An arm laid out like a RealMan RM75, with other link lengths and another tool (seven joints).
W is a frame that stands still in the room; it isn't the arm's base.
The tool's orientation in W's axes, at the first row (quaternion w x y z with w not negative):
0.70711, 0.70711, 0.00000, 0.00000
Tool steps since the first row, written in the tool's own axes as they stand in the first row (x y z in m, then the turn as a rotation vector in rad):
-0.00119, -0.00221, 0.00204, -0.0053, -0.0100, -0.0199
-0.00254, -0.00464, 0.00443, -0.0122, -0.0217, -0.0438
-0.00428, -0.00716, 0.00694, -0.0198, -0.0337, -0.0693
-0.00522, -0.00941, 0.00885, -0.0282, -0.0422, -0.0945
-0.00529, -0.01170, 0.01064, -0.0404, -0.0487, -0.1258
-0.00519, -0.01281, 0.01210, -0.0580, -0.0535, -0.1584
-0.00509, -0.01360, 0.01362, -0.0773, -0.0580, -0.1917
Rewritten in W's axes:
-0.00119, -0.00204, -0.00221, -0.0053, 0.0199, -0.0100
-0.00254, -0.00443, -0.00464, -0.0122, 0.0438, -0.0217
-0.00428, -0.00694, -0.00716, -0.0198, 0.0693, -0.0337
-0.00522, -0.00885, -0.00941, -0.0282, 0.0945, -0.0422
-0.00529, -0.01064, -0.01170, -0.0404, 0.1258, -0.0487
-0.00519, -0.01210, -0.01281, -0.0580, 0.1584, -0.0535
-0.00509, -0.01362, -0.01360, -0.0773, 0.1917, -0.0580

